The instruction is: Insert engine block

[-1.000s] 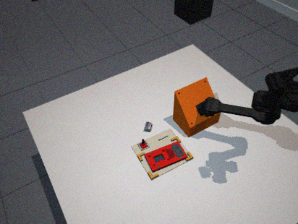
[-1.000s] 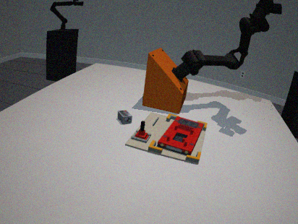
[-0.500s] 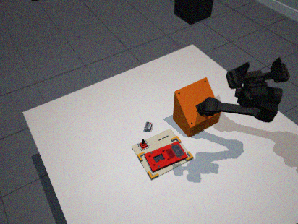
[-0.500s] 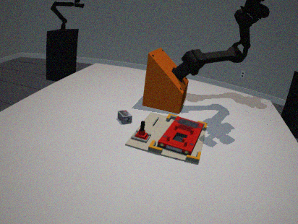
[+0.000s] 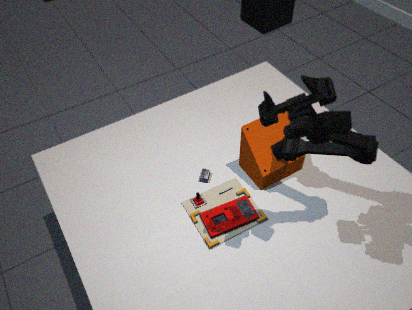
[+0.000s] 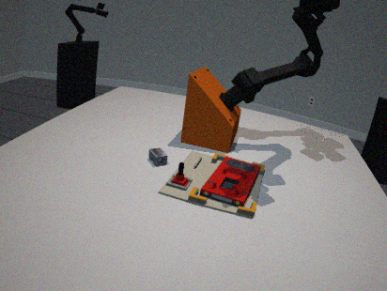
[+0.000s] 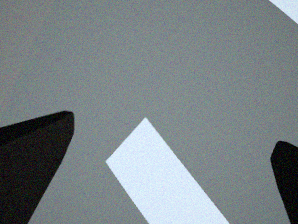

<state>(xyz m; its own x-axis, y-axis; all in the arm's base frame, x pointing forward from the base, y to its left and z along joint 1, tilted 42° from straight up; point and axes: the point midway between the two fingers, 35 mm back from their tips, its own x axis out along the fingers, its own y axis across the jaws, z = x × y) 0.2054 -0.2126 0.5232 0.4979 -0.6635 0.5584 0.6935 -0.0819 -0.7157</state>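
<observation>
Now: gripper tip 2 cm short of the engine block, 33 cm to the left of it and 67 cm above it.
</observation>
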